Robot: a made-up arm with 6 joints.
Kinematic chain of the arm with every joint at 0, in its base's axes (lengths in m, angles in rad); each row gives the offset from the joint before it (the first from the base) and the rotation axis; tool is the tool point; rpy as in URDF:
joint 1: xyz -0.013 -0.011 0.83 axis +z
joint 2: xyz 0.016 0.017 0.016 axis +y
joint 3: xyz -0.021 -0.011 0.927 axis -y
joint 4: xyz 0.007 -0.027 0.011 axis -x
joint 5: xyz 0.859 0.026 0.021 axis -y
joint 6: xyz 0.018 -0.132 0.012 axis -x
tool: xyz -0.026 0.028 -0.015 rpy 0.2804 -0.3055 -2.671
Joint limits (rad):
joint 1: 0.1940..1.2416
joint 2: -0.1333..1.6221
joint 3: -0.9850..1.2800
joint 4: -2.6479..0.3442
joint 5: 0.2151..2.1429
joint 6: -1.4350..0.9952
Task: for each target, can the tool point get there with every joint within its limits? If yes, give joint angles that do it. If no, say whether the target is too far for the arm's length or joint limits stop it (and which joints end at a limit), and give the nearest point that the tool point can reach.
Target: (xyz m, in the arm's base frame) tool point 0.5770 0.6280 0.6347
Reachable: yes | joints 0.9586 0.8109 -0.5287 -0.4233 1.6998 0.7873
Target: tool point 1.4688 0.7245 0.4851
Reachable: yes | joints 0.4939 1.4394 0.9046 -1.3502 1.9075 0.2195
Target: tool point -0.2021 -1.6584 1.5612
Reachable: no: joint limits stop it (at a limit: joint 1, joint 2, joint 3, joint 6) | nearest point 0.4123 -0.0449 1.1241 | short by 1.781 m
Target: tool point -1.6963 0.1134 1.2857
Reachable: no: joint limits stop it (at a limit: joint 1, joint 2, joint 3, joint 4, joint 5, joint 6) | nearest point 0.0538 0.4009 1.0881 | short by 1.785 m
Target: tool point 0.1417 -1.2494 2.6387
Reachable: no: too far | nearest point 0.0045 -0.1370 2.6408 | short by 1.121 m
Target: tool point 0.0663 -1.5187 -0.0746
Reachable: no: joint limits stop it (at a limit: joint 1, joint 2, joint 5, joint 6) | nearest point 0.2483 -0.0894 0.2767 | short by 1.483 m
